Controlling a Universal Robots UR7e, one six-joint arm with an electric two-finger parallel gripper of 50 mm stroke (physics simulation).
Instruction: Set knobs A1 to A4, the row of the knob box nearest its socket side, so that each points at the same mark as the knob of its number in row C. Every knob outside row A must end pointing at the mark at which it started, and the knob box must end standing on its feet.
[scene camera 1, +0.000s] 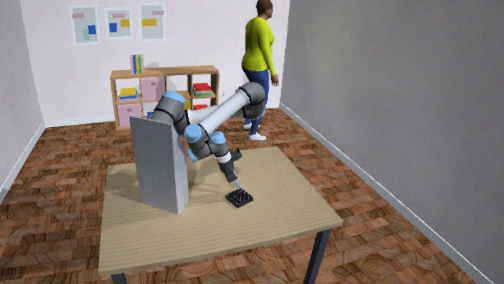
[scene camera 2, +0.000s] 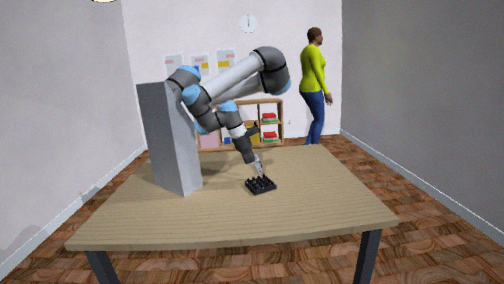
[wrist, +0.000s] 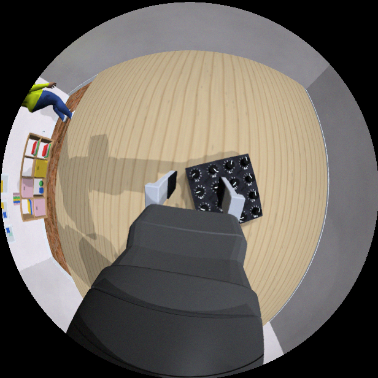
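Pixels of known places: gripper, fingertip midpoint: (scene camera 1: 238, 184) (scene camera 2: 260, 169); arm's base, link origin: (scene camera 1: 155, 132) (scene camera 2: 161, 102).
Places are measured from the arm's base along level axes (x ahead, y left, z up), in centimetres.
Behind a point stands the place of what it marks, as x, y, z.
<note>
The black knob box (scene camera 1: 239, 199) {41.1, 4.9, -38.7} (scene camera 2: 261, 187) {42.9, 3.2, -38.4} (wrist: 207, 181) stands upright on the table, turned slightly in the wrist view. Its knobs have white pointer lines and dial marks. The top row in the wrist view shows four knobs, from the left one (wrist: 195, 173) to the right one (wrist: 244, 162); the labels are too small to read surely. My gripper (scene camera 1: 239, 186) {39.8, 12.3, -34.4} (scene camera 2: 260, 173) {39.8, 12.3, -34.4} (wrist: 196, 182) is open and empty, above the box. In the wrist view its left finger appears left of the box, and its right finger hides some middle and lower knobs. Several exact pointings cannot be told.
The table (scene camera 1: 210, 235) {29.4, -21.4, -41.0} (scene camera 2: 225, 215) {34.5, -15.9, -41.0} (wrist: 200, 100) carries the box and a grey pedestal (scene camera 1: 157, 165) {2.1, -6.7, -13.9} (scene camera 2: 167, 140) {6.8, -8.0, -15.0} that bears the arm, left of the box in the scene views. A person (scene camera 1: 258, 47) (scene camera 2: 312, 70) (wrist: 47, 100) and a shelf unit (scene camera 1: 165, 71) stand behind the table.
</note>
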